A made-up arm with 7 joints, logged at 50 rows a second.
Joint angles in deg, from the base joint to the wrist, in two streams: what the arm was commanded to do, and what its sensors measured. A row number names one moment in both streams.
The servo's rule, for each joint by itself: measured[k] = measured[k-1] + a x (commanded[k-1-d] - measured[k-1]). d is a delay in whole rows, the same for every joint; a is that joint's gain. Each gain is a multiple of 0.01, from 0.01 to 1. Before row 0 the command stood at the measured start. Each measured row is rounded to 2 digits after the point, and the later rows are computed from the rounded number. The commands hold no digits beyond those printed.
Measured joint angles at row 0:
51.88 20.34 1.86 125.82 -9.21 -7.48 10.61
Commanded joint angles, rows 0 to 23:
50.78 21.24 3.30 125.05 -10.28 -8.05 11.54
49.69 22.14 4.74 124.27 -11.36 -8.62 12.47
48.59 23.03 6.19 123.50 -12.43 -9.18 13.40
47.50 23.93 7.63 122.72 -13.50 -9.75 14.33
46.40 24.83 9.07 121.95 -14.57 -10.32 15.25
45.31 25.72 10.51 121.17 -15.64 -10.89 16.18
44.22 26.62 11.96 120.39 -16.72 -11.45 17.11
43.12 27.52 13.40 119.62 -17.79 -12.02 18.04
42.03 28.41 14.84 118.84 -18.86 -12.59 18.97
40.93 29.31 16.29 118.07 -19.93 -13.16 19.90
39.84 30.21 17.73 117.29 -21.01 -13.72 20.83
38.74 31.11 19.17 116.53 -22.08 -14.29 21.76
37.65 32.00 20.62 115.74 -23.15 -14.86 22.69
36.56 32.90 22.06 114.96 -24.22 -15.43 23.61
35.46 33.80 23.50 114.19 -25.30 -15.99 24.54
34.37 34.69 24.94 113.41 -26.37 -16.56 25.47
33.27 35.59 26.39 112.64 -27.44 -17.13 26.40
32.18 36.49 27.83 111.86 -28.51 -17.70 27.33
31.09 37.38 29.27 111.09 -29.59 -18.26 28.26
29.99 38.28 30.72 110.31 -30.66 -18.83 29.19
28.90 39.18 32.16 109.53 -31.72 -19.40 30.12
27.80 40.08 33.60 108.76 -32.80 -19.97 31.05
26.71 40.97 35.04 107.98 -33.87 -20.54 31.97
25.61 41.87 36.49 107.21 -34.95 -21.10 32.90
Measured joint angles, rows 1 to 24:
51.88 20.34 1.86 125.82 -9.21 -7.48 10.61
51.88 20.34 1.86 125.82 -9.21 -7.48 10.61
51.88 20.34 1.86 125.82 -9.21 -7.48 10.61
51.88 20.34 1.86 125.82 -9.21 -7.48 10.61
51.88 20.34 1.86 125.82 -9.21 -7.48 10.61
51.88 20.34 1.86 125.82 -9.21 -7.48 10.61
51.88 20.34 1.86 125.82 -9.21 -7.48 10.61
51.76 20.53 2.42 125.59 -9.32 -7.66 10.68
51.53 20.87 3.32 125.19 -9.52 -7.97 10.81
51.21 21.32 4.44 124.68 -9.81 -8.36 10.99
50.80 21.87 5.68 124.09 -10.18 -8.80 11.22
50.32 22.49 7.00 123.45 -10.62 -9.29 11.50
49.77 23.17 8.37 122.77 -11.12 -9.80 11.83
49.16 23.89 9.77 122.06 -11.68 -10.33 12.20
48.50 24.65 11.19 121.33 -12.29 -10.87 12.61
47.79 25.44 12.61 120.58 -12.95 -11.42 13.06
47.04 26.25 14.05 119.83 -13.65 -11.98 13.54
46.25 27.08 15.49 119.07 -14.39 -12.54 14.05
45.42 27.93 16.93 118.31 -15.16 -13.10 14.59
44.57 28.78 18.37 117.54 -15.96 -13.66 15.16
43.69 29.65 19.81 116.77 -16.79 -14.23 15.75
42.78 30.52 21.25 116.00 -17.64 -14.79 16.37
41.85 31.40 22.69 115.22 -18.51 -15.36 17.01
40.91 32.28 24.13 114.45 -19.40 -15.93 17.67
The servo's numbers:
d 7
a 0.11 0.21 0.39 0.30 0.10 0.32 0.07

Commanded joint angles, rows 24 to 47:
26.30 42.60 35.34 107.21 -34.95 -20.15 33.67
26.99 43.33 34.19 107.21 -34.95 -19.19 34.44
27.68 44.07 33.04 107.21 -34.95 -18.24 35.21
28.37 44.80 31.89 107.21 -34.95 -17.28 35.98
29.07 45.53 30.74 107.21 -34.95 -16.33 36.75
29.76 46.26 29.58 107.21 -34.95 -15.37 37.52
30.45 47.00 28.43 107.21 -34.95 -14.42 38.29
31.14 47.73 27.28 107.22 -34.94 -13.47 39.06
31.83 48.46 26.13 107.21 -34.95 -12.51 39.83
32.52 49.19 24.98 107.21 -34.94 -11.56 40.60
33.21 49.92 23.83 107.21 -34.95 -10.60 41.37
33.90 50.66 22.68 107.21 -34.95 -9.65 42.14
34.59 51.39 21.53 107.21 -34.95 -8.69 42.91
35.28 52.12 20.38 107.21 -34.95 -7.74 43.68
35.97 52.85 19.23 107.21 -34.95 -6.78 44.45
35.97 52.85 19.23 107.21 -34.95 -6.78 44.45
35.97 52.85 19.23 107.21 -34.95 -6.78 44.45
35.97 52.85 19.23 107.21 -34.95 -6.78 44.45
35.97 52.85 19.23 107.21 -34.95 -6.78 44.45
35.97 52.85 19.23 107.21 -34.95 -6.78 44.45
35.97 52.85 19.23 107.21 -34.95 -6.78 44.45
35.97 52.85 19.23 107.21 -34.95 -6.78 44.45
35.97 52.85 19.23 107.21 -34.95 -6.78 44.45
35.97 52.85 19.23 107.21 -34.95 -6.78 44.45
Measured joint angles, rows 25 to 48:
39.95 33.16 25.57 113.67 -20.31 -16.50 18.35
38.98 34.05 27.01 112.90 -21.24 -17.06 19.04
37.99 34.94 28.46 112.12 -22.18 -17.63 19.75
36.99 35.83 29.90 111.34 -23.13 -18.20 20.48
35.98 36.72 31.34 110.57 -24.10 -18.77 21.22
34.96 37.61 32.78 109.79 -25.08 -19.34 21.97
33.93 38.50 34.23 109.02 -26.07 -19.90 22.74
33.09 39.36 34.66 108.48 -26.96 -19.98 23.51
32.42 40.19 34.48 108.10 -27.76 -19.73 24.28
31.90 41.00 33.92 107.83 -28.48 -19.25 25.05
31.51 41.80 33.13 107.64 -29.13 -18.62 25.82
31.24 42.58 32.20 107.51 -29.71 -17.89 26.59
31.08 43.35 31.18 107.42 -30.23 -17.08 27.36
31.01 44.12 30.11 107.36 -30.70 -16.23 28.13
31.02 44.88 29.01 107.32 -31.12 -15.35 28.90
31.11 45.63 27.89 107.29 -31.50 -14.44 29.67
31.27 46.38 26.76 107.27 -31.84 -13.52 30.44
31.48 47.12 25.62 107.25 -32.15 -12.59 31.21
31.75 47.86 24.47 107.24 -32.43 -11.65 31.98
32.06 48.60 23.32 107.23 -32.68 -10.70 32.75
32.41 49.34 22.17 107.22 -32.91 -9.75 33.52
32.80 50.08 21.02 107.22 -33.11 -8.80 34.29
33.15 50.66 20.32 107.22 -33.29 -8.15 35.00
33.46 51.12 19.89 107.22 -33.46 -7.71 35.66

